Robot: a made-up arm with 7 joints. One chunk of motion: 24 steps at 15 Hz.
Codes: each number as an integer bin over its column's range. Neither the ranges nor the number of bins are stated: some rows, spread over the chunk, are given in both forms.
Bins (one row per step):
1: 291 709 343 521 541 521
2: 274 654 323 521 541 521
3: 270 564 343 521 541 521
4: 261 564 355 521 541 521
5: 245 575 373 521 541 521
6: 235 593 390 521 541 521
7: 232 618 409 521 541 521
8: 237 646 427 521 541 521
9: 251 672 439 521 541 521
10: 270 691 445 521 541 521
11: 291 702 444 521 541 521
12: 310 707 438 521 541 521
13: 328 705 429 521 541 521
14: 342 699 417 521 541 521
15: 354 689 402 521 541 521
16: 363 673 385 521 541 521
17: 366 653 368 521 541 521
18: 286 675 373 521 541 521
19: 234 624 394 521 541 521
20: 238 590 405 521 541 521
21: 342 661 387 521 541 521
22: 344 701 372 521 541 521
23: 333 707 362 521 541 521
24: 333 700 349 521 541 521
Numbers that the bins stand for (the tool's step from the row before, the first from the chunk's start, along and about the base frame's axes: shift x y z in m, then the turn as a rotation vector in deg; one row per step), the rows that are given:
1: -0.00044 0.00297 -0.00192 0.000 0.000 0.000
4: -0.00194 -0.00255 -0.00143 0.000 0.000 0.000
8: -0.00314 0.00057 0.00152 0.000 0.000 0.000
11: -0.00044 0.00270 0.00222 0.000 0.000 0.000
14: 0.00212 0.00259 0.00111 0.000 0.000 0.000
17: 0.00332 0.00084 -0.00090 0.000 0.000 0.000
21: 0.00212 0.00114 -0.00012 0.000 0.000 0.000
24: 0.00167 0.00263 -0.00168 0.000 0.000 0.000
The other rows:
2: -0.00129 0.00088 -0.00274 0.000 0.000 0.000
3: -0.00149 -0.00255 -0.00192 0.000 0.000 0.000
5: -0.00274 -0.00213 -0.00069 0.000 0.000 0.000
6: -0.00324 -0.00144 0.00001 0.000 0.000 0.000
7: -0.00339 -0.00049 0.00079 0.000 0.000 0.000
9: -0.00244 0.00156 0.00202 0.000 0.000 0.000
10: -0.00149 0.00228 0.00226 0.000 0.000 0.000
12: 0.00052 0.00289 0.00198 0.000 0.000 0.000
13: 0.00142 0.00282 0.00161 0.000 0.000 0.000
15: 0.00272 0.00221 0.00050 0.000 0.000 0.000
16: 0.00317 0.00160 -0.00020 0.000 0.000 0.000
18: -0.00069 0.00168 -0.00069 0.000 0.000 0.000
19: -0.00329 -0.00026 0.00017 0.000 0.000 0.000
20: -0.00309 -0.00156 0.00062 0.000 0.000 0.000
22: 0.00222 0.00266 -0.00073 0.000 0.000 0.000
23: 0.00167 0.00289 -0.00114 0.000 0.000 0.000

